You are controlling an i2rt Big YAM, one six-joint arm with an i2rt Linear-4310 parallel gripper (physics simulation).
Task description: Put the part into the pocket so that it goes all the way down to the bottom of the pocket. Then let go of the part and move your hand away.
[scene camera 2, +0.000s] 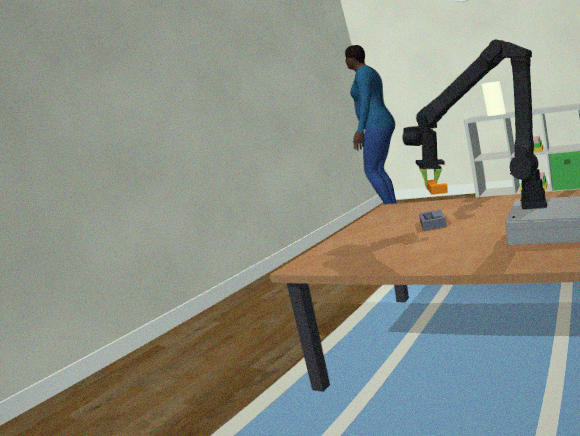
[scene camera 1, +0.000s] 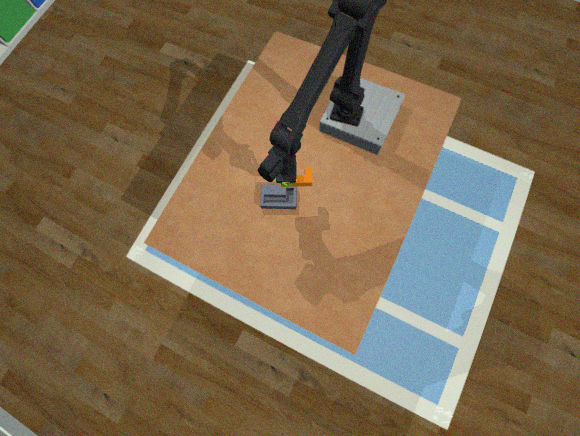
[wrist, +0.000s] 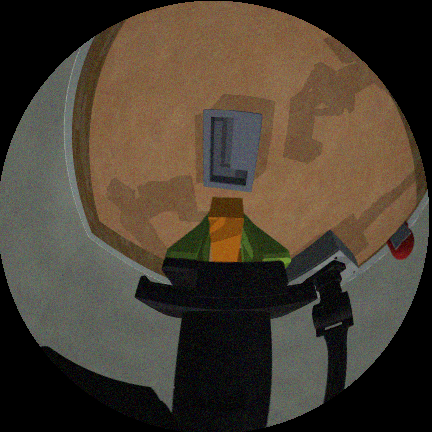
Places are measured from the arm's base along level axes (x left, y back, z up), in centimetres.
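Pixels of known places: gripper, fingertip midpoint: (scene camera 1: 287, 182) (wrist: 225, 216); arm's base at its link origin: (scene camera 2: 533, 204) (scene camera 1: 346, 114) (wrist: 325, 272).
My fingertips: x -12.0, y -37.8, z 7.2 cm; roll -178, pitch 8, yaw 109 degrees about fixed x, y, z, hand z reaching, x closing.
For each thing: its top centre in the pictures, then the offset to it from my fingertips. Level surfaces: height alone.
- orange L-shaped part at its top centre: (wrist: 236, 257) (scene camera 1: 296, 174) (scene camera 2: 435, 181) dy +2.7, dx +2.6, dz +2.7 cm
- grey-blue block with the L-shaped pocket, top centre: (wrist: 229, 151) (scene camera 2: 431, 215) (scene camera 1: 278, 195) dy -2.1, dx -3.8, dz -11.1 cm
- wooden table at its surface level: dz -14.7 cm
The orange L-shaped part (scene camera 1: 308, 177) (scene camera 2: 438, 188) (wrist: 226, 230) is held well above the table. My gripper (scene camera 1: 287, 184) (scene camera 2: 430, 182) (wrist: 225, 216) is shut on it, with a green finger on each side. The grey-blue block with the L-shaped pocket (scene camera 1: 279, 205) (scene camera 2: 434, 223) (wrist: 249, 145) lies on the table. In scene camera 2 the part hangs above the block, with a gap between them. In the wrist view the block shows just beyond the part's end. The part's far side is hidden by the fingers and the hand.
The wooden table (scene camera 1: 225, 210) (scene camera 2: 350, 260) (wrist: 150, 65) bears the block. The arm's grey base plate (scene camera 1: 380, 110) (scene camera 2: 545, 230) stands on the table to the right of the block in scene camera 2. A person (scene camera 2: 372, 115) stands behind the table. A white shelf unit (scene camera 2: 472, 157) stands at the back right.
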